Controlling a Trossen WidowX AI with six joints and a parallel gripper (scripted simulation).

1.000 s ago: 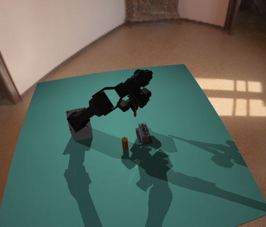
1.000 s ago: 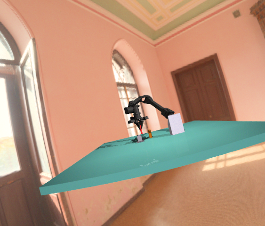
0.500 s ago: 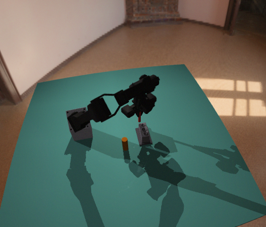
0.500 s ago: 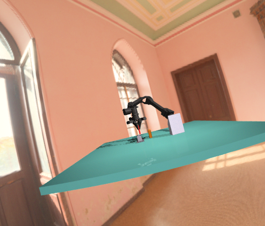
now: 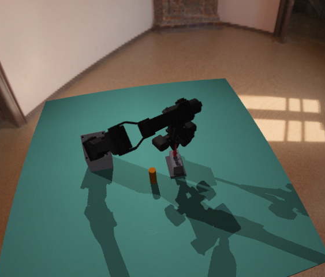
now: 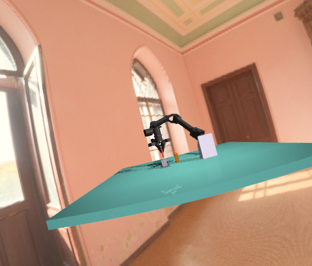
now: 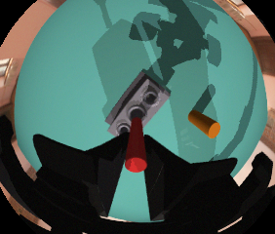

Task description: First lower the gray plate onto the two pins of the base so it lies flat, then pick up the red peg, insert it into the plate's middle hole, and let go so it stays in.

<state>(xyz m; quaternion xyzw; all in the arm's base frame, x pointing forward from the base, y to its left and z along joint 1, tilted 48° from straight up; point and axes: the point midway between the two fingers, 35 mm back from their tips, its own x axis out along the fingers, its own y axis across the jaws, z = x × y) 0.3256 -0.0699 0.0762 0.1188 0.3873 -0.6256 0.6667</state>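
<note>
My gripper tip is right at the red peg. Round my gripper tip: gray plate: 10 mm to the right, 70 mm below; then orange cylinder: 110 mm behind, 50 mm to the right, 70 mm below; then dark base: 100 mm below.
</note>
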